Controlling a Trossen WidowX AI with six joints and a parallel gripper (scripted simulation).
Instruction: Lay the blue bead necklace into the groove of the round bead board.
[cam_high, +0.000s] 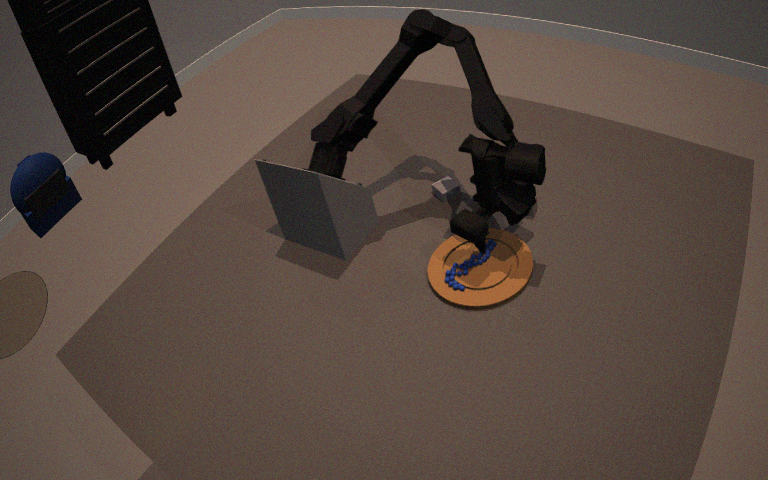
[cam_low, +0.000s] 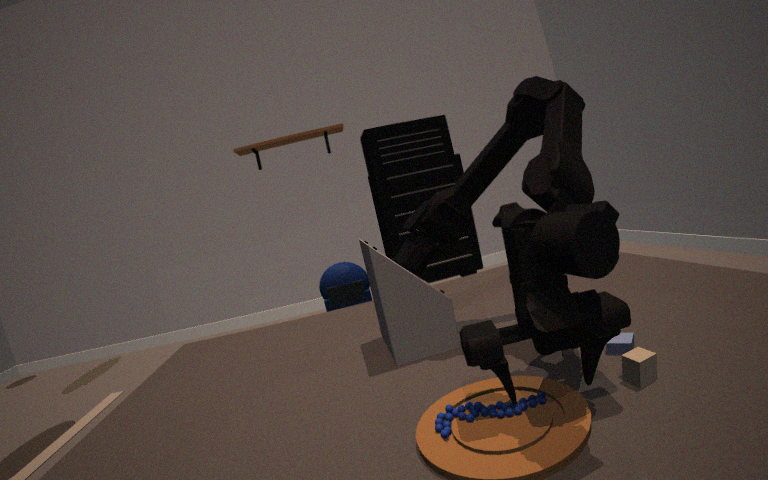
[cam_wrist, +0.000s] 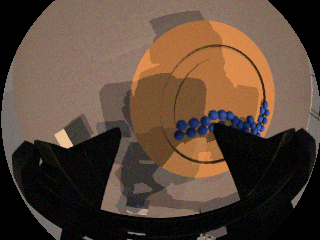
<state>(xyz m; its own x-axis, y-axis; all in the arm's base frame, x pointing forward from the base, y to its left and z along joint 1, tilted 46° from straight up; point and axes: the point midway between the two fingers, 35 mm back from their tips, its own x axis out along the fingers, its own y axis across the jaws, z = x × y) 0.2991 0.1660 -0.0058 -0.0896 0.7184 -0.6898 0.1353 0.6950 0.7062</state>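
My gripper tip is 12 cm to the right of the tan cube and 1 cm short of it. Also, from my gripper tip: white block: 18 cm behind, 9 cm to the left, 1 cm below; then pale blue block: 15 cm to the left, 8 cm behind, 1 cm below.
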